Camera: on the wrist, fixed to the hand. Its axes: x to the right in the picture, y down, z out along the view.
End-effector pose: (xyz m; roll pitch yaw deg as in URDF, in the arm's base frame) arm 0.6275 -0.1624 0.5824 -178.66 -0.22 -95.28
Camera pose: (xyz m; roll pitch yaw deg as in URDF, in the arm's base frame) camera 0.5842 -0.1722 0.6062 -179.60 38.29 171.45
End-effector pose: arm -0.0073 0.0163 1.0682 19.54 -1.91 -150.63
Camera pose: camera 0.0037 -0.0321 1.0593 -5.25 -56.22 -52.89
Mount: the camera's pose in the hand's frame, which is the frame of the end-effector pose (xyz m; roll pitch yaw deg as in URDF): 0.0138 0.0417 -0.0247 0.22 -36.94 93.38
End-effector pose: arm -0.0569 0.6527 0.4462 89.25 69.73 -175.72
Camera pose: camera -0.0985 0.6243 0.4476 104.75 -18.86 145.67
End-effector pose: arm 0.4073 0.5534 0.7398 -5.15 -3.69 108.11
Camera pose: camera 0.3651 0.5560 0.7124 -3.75 -31.52 -156.44
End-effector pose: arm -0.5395 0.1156 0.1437 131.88 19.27 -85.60
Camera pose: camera -0.5467 0.0862 0.1840 163.13 -11.40 -174.48
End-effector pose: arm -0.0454 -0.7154 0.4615 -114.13 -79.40 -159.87
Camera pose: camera -0.0872 -0.6886 0.4699 -85.34 13.03 -146.68
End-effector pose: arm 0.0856 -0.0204 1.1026 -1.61 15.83 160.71
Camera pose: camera 0.0662 -0.0570 1.0740 19.68 -34.70 -117.15
